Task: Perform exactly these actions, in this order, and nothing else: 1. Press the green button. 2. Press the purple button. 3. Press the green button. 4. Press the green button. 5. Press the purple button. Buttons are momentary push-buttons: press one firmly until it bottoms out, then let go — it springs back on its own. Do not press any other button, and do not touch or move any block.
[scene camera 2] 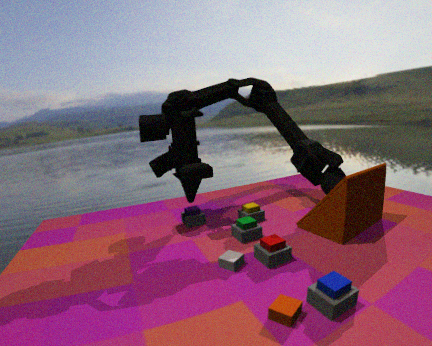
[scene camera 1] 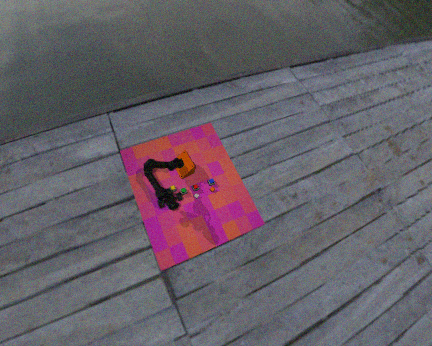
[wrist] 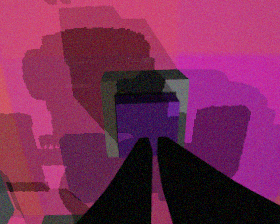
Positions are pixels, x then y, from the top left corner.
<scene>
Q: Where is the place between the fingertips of my gripper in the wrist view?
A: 152, 146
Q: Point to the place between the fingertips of my gripper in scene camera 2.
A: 190, 202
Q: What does my gripper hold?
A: Nothing.
</scene>
